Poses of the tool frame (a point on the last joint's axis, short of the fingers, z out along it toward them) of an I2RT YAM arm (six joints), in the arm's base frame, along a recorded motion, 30 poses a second.
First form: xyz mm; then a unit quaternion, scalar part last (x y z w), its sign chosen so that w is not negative.
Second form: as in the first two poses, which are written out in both.
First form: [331, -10, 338, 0.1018, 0.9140, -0.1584, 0.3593]
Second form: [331, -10, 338, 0.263, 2.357, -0.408]
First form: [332, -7, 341, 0.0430, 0.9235, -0.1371, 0.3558]
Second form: [332, -7, 341, 0.111, 2.385, -0.354]
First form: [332, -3, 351, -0.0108, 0.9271, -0.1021, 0.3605]
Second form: [332, -3, 351, -0.028, 2.389, -0.263]
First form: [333, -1, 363, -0.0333, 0.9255, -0.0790, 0.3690]
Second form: [333, -1, 363, -0.085, 2.376, -0.203]
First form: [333, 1, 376, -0.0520, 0.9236, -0.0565, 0.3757]
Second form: [333, 1, 376, -0.133, 2.363, -0.145]
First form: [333, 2, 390, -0.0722, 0.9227, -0.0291, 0.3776]
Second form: [333, 2, 390, -0.185, 2.359, -0.074]
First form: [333, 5, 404, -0.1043, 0.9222, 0.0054, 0.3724]
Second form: [333, 5, 404, -0.267, 2.363, 0.014]
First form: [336, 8, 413, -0.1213, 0.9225, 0.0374, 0.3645]
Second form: [336, 8, 413, -0.312, 2.373, 0.096]
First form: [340, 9, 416, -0.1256, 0.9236, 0.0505, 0.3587]
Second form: [340, 9, 416, -0.324, 2.382, 0.130]
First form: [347, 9, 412, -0.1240, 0.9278, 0.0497, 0.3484]
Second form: [347, 9, 412, -0.321, 2.405, 0.129]
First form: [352, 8, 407, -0.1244, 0.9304, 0.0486, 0.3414]
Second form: [352, 8, 407, -0.324, 2.420, 0.126]
